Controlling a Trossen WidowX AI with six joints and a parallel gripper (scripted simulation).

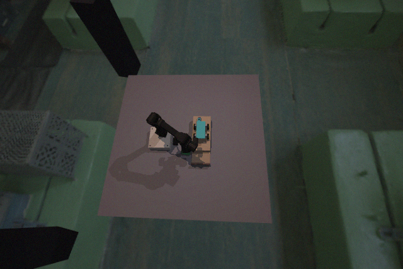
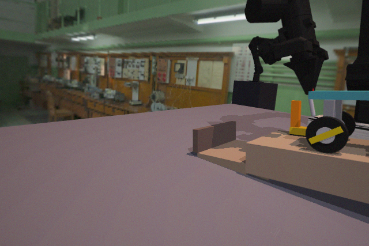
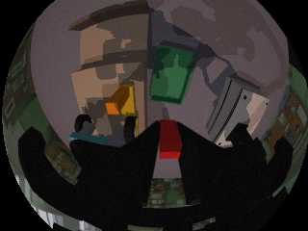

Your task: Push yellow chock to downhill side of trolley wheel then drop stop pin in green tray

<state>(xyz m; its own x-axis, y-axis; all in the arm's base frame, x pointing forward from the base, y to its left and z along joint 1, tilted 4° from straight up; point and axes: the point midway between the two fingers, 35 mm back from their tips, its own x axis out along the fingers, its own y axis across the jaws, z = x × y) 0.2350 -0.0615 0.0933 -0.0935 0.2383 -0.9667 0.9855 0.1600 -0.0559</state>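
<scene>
My gripper tip is 50 mm short of the yellow chock, 30 mm to the right of it and 50 mm above it. The rest, counted from my gripper tip: trolley (90 mm ahead, 120 mm to the left, 30 mm below); red-headed stop pin (right at my gripper tip); tan ramp (90 mm ahead, 120 mm to the left, 90 mm below).
</scene>
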